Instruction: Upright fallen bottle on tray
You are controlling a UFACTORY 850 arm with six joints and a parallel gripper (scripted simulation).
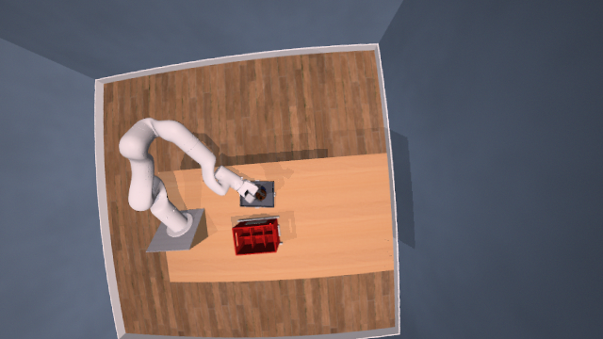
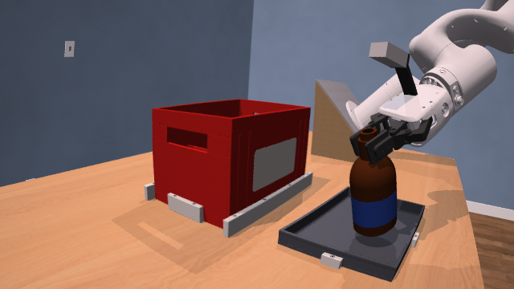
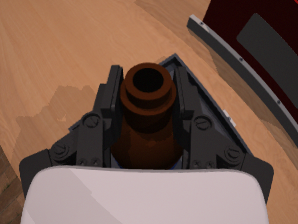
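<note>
Now: the brown bottle 5 cm below my hand, 1 cm to the left of it and 1 cm behind it. From my hand the other things lie so: dark grey tray: 15 cm below, 6 cm behind, 1 cm to the left; then red crate: 27 cm to the right, 9 cm behind, 8 cm below.
</note>
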